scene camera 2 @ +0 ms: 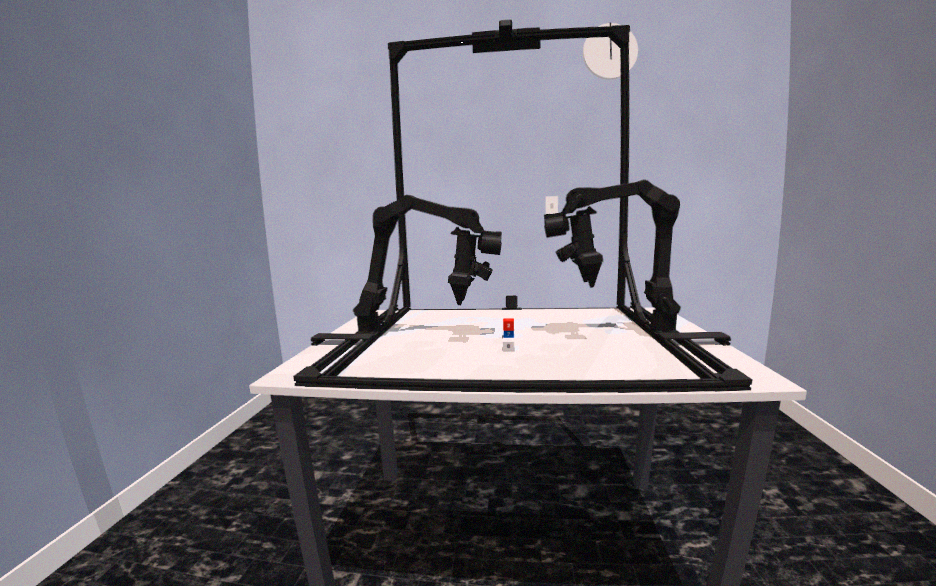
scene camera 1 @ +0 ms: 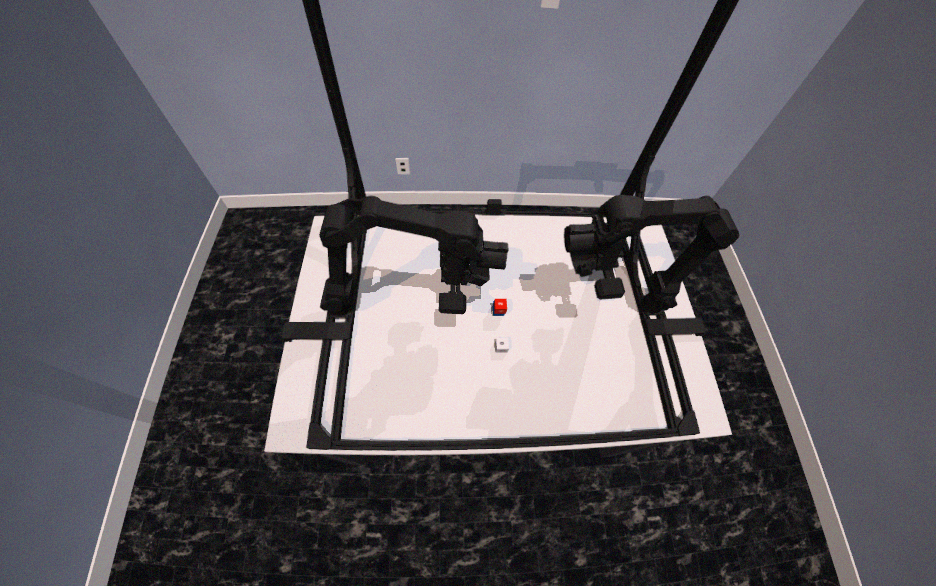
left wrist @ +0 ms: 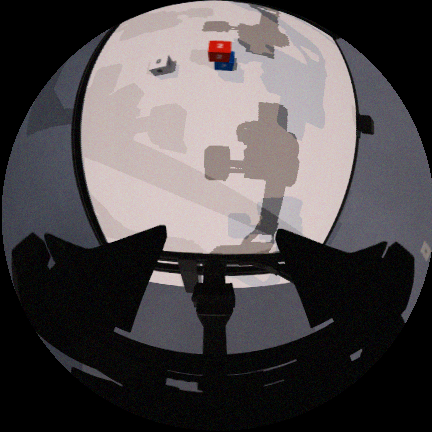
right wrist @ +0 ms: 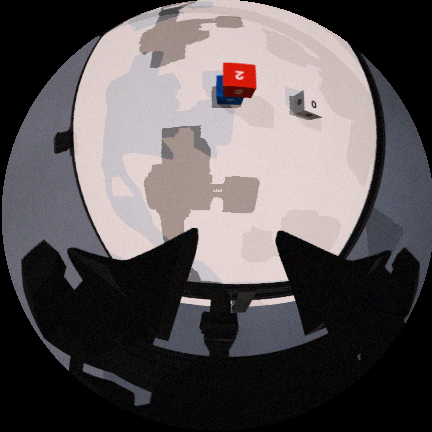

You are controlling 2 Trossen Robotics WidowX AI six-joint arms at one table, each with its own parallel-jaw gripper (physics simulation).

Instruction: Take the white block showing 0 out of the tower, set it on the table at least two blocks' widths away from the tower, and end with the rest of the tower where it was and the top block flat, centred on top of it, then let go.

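Places are measured from the left arm's base along level axes (x left, y back, z up), in millimetres.
Where they show: left gripper, fingertip midpoint: [scene camera 2: 588, 284] [scene camera 1: 596, 280] [left wrist: 222, 232]; right gripper, fingertip midpoint: [scene camera 2: 460, 302] [scene camera 1: 448, 293] [right wrist: 237, 234]; left arm's base, origin of the base link: [scene camera 2: 663, 329] [scene camera 1: 651, 305] [left wrist: 213, 267]; right arm's base, origin of the base link: [scene camera 2: 368, 330] [scene camera 1: 340, 307] [right wrist: 220, 294].
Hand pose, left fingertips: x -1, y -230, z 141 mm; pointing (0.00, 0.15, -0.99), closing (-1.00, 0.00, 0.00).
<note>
Things, the pixels of their top centre, and the offset from my left fingertips. "pt": a spot on its surface instead. Level surfaces: height alone.
- red block, middle of its top: [right wrist: 239, 73] [left wrist: 219, 45] [scene camera 1: 500, 303] [scene camera 2: 508, 319] dz -102, dx +11, dy -238 mm
- blue block, middle of its top: [right wrist: 229, 85] [left wrist: 224, 55] [scene camera 2: 508, 328] dz -131, dx +3, dy -238 mm
- white block, middle of its top: [right wrist: 313, 103] [left wrist: 158, 61] [scene camera 1: 502, 343] [scene camera 2: 508, 339] dz -131, dx +115, dy -238 mm
- white table, its level: dz -160 mm
- black frame whose front bar, surface spot: [scene camera 2: 518, 383] pt dz -140, dx +379, dy -216 mm
A red block [scene camera 1: 500, 305] [scene camera 2: 508, 323] [left wrist: 220, 47] [right wrist: 239, 76] showing 2 rests flat on a blue block [scene camera 2: 508, 334] [left wrist: 225, 66] [right wrist: 221, 91]. In both wrist views the red block looks shifted toward the white block's side; exact centring is unclear. The white block [scene camera 1: 502, 344] [scene camera 2: 508, 346] [left wrist: 161, 66] [right wrist: 308, 106] showing 0 sits apart on the table, roughly two block widths from the tower. My right gripper [scene camera 1: 453, 303] [scene camera 2: 459, 301] [right wrist: 237, 234] is open and empty, above the table left of the tower. My left gripper [scene camera 1: 609, 287] [scene camera 2: 591, 284] [left wrist: 222, 232] is open and empty, high to the right.
The white table [scene camera 1: 414, 414] [scene camera 2: 414, 358] carries a black frame whose front bar [scene camera 1: 504, 439] [scene camera 2: 518, 383] runs along the near edge. Side rails and uprights stand beside both arm bases. Arm shadows lie across the table around the blocks.
</note>
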